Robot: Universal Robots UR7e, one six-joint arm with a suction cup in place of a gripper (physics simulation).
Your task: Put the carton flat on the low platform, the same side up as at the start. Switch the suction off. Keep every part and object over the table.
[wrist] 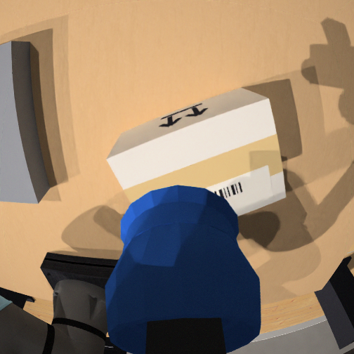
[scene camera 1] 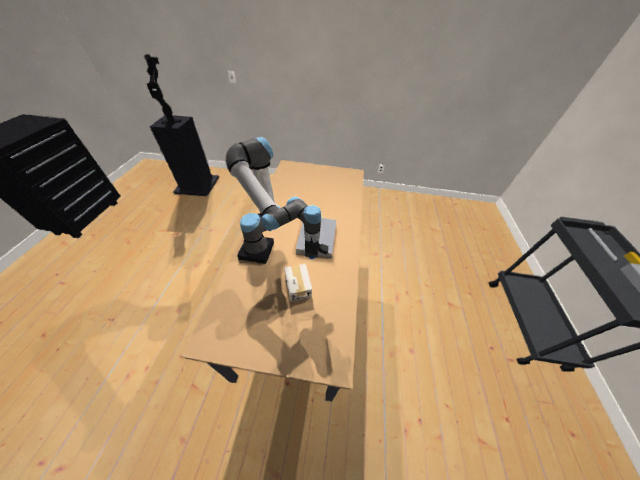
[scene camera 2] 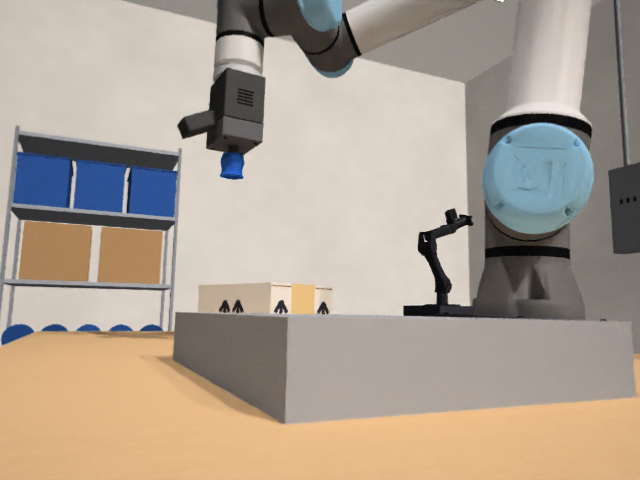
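Pixels of known places: hand at its tool point: (scene camera 2: 231, 176); arm's base at its link origin: (scene camera 1: 255, 245) (scene camera 2: 526, 317).
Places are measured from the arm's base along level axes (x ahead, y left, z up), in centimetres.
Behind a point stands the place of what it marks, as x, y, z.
Note:
The white carton (scene camera 1: 305, 279) {35.5, -25.3, 4.3} (scene camera 2: 235, 298) {36.8, -21.8, 2.1} (wrist: 197, 150) lies flat on the table, apart from the platform, with its tan tape stripe and barcode label on top and black arrows on its sides. The low grey platform (scene camera 1: 326, 232) {45.5, 16.6, 0.1} (scene camera 2: 413, 361) {45.3, 30.7, -2.1} (wrist: 16, 125) has nothing on it in scene camera 1. My gripper (scene camera 1: 311, 256) {38.5, -21.1, 20.5} (scene camera 2: 232, 173) (wrist: 179, 200), a blue suction cup, is open, points down and carries nothing. It hangs high above the table, well above the carton's height. In the wrist view it hides part of the carton's near edge.
The arm's base (scene camera 1: 255, 250) {2.1, -6.8, 3.2} stands on the wooden table (scene camera 1: 268, 335) {19.7, -54.8, -4.7}, beside the carton and platform. A black cart (scene camera 1: 542, 310), a drawer cabinet (scene camera 1: 67, 175) and a pedestal (scene camera 1: 183, 155) with a small black arm stand off the table.

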